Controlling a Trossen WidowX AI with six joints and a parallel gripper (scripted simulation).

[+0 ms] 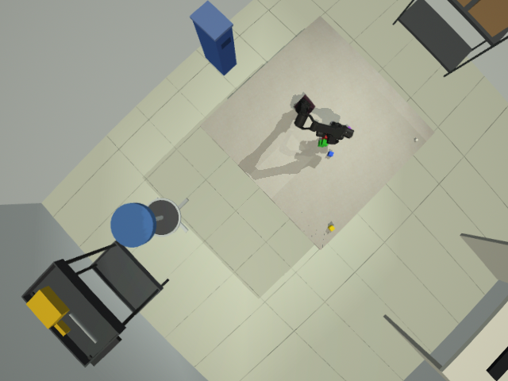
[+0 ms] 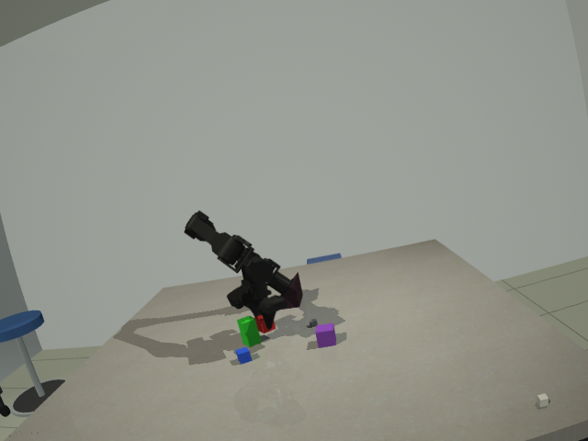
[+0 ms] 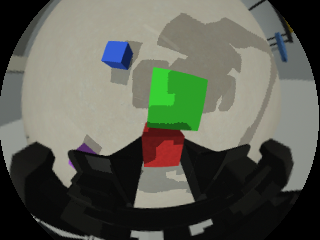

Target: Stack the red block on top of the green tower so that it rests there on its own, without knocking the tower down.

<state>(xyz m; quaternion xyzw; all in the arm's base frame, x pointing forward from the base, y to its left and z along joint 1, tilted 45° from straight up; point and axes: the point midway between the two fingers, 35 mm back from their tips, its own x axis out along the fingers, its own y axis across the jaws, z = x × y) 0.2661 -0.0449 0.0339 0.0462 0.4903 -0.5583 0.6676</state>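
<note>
Right now my gripper tip is 120 mm short of the blue cube, 50 mm to the left of it and 20 mm above it. Also, from my gripper tip: purple cube (160 mm to the left, 90 mm ahead, 10 mm below); small grey cube (130 mm to the left, 30 mm below, 30 mm behind); red block (10 mm above).
</note>
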